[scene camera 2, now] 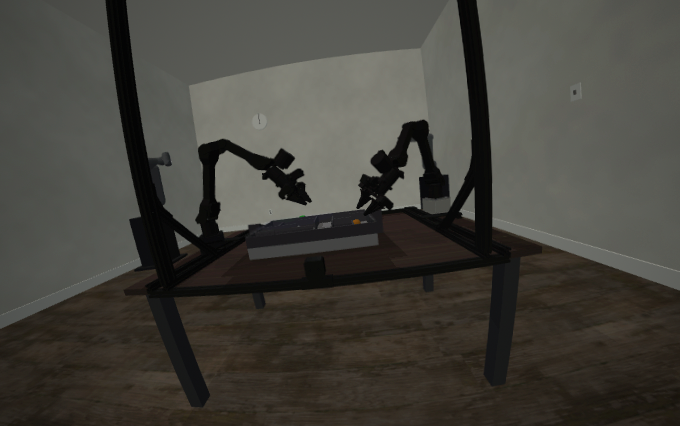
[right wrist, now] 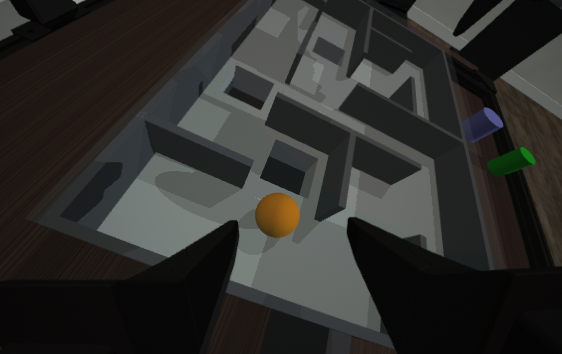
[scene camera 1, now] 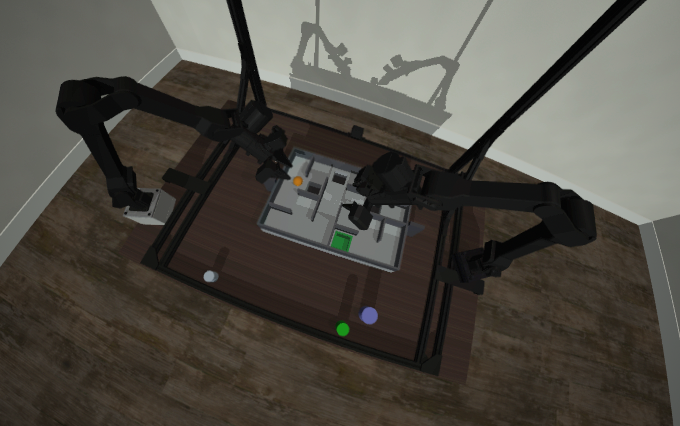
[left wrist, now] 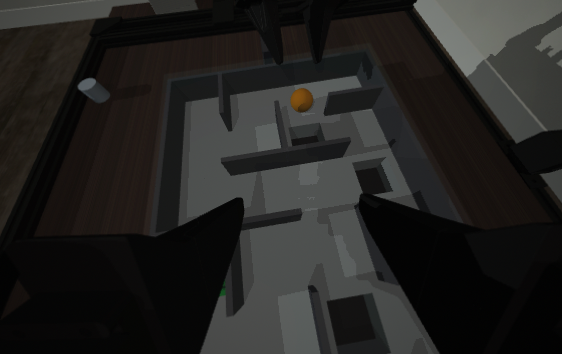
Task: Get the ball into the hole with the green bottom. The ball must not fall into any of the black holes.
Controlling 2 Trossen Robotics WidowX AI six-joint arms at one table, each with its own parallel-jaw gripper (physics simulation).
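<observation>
The orange ball (scene camera 1: 297, 181) (scene camera 2: 356, 221) (left wrist: 302, 100) (right wrist: 277, 215) rests on the floor of the grey walled maze box (scene camera 1: 301, 242) (scene camera 2: 311, 245) (right wrist: 300, 312), close beside one black hole (scene camera 1: 314, 187) (left wrist: 305, 139) (right wrist: 282, 176). The green-bottomed hole (scene camera 1: 341, 240) is at the box's front wall in scene camera 1; the left finger mostly hides it in the left wrist view. My right gripper (scene camera 1: 290, 172) (scene camera 2: 361, 210) (left wrist: 299, 63) (right wrist: 292, 226) is open above the box's end wall near the ball. My left gripper (scene camera 1: 349, 195) (scene camera 2: 308, 202) (left wrist: 300, 202) is open above the box's middle.
More black holes (scene camera 1: 339, 178) (left wrist: 372, 179) (right wrist: 248, 91) lie in the maze among thin inner walls. A white cylinder (scene camera 1: 210, 276) (left wrist: 95, 91), a purple cylinder (scene camera 1: 368, 315) (right wrist: 482, 125) and a green cylinder (scene camera 1: 342, 329) (right wrist: 512, 161) stand outside the box. Black frame bars edge the table.
</observation>
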